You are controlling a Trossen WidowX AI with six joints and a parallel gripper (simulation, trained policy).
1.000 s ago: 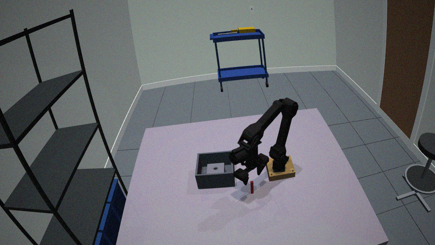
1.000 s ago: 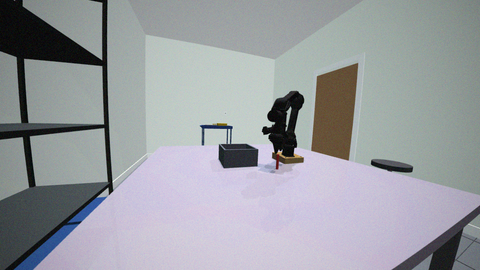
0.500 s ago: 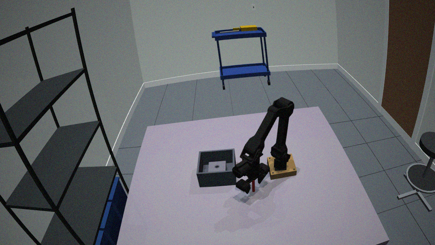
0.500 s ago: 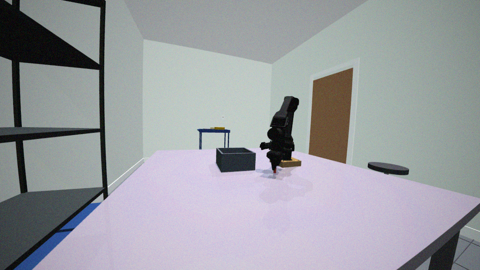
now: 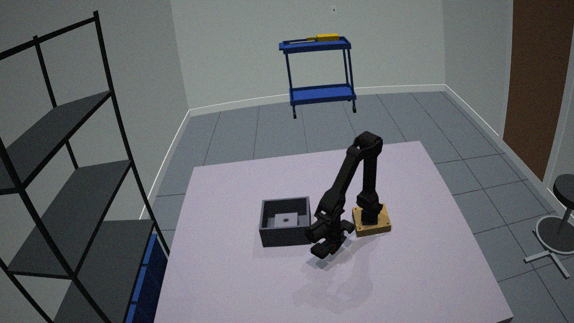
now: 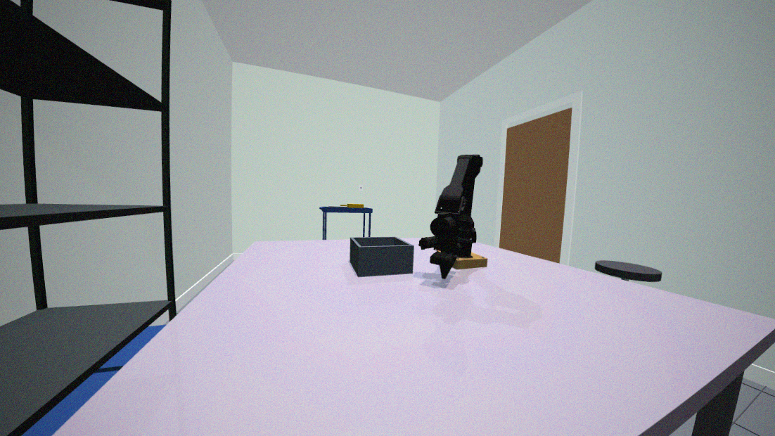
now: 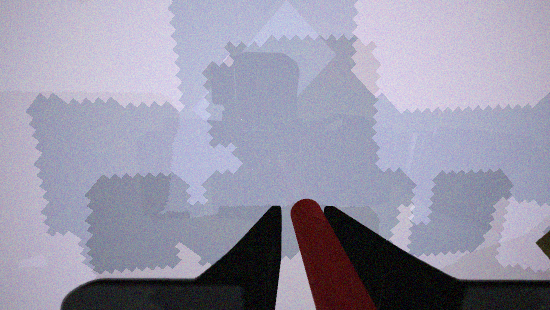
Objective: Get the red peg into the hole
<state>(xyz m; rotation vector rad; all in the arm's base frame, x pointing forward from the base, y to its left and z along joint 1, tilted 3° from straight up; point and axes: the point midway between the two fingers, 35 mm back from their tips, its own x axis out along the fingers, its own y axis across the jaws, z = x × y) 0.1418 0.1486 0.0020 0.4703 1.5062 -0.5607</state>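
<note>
Right now the red peg is 40 mm above my gripper tip. From my gripper tip the other things lie so: light grey plate 200 mm ahead, 140 mm to the right, 40 mm above; dark grey box 200 mm ahead, 140 mm to the right, 30 mm above.
</note>
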